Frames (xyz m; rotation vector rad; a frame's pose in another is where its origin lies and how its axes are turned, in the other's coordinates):
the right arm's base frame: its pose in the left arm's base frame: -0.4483 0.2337 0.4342 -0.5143 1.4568 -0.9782
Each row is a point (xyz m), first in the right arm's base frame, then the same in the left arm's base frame.
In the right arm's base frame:
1: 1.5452 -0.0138 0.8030
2: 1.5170 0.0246 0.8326
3: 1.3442 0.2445 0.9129
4: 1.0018 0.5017 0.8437
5: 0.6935 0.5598 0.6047
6: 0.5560 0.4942 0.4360
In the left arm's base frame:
1: 0.0782 -1.2187 -0.3696
2: 0.1200 -1.1831 -0.3811
3: 0.2758 -0.9472 -0.4497
4: 0.3235 -0.5163 -0.4653
5: 0.1559 -0.1758 -0.3577
6: 0.0000 -0.0572 -0.2424

